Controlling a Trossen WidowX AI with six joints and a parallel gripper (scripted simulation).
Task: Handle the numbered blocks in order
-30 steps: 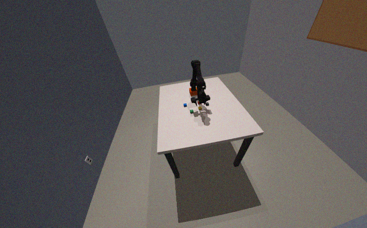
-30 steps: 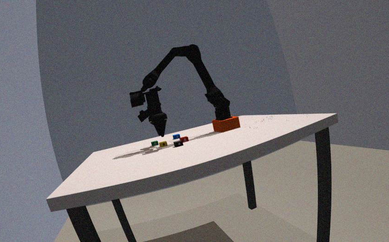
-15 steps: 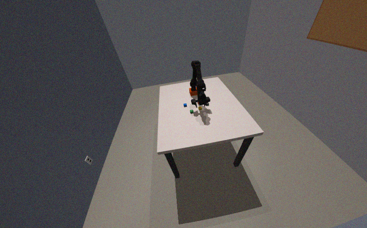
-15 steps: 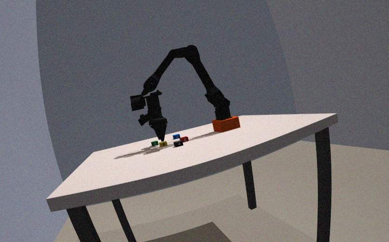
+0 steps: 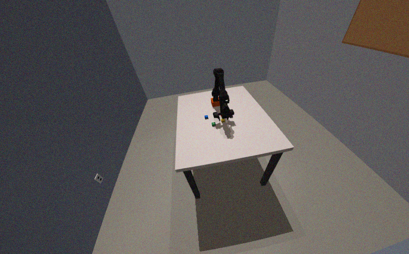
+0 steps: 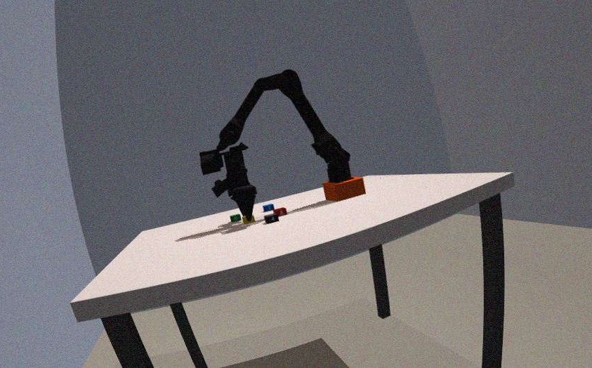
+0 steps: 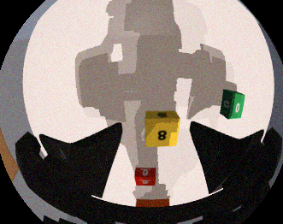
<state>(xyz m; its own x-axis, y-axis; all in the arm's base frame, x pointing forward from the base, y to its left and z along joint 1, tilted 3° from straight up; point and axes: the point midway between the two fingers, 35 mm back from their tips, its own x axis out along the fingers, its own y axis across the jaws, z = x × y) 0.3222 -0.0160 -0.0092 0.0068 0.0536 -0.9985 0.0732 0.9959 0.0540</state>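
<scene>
Now: the yellow block right at my gripper tip. Also, from my gripper tip: red block 100 mm behind, 20 mm to the left; then black block 90 mm to the left, 50 mm behind; then green block 100 mm to the right, 20 mm ahead.
</scene>
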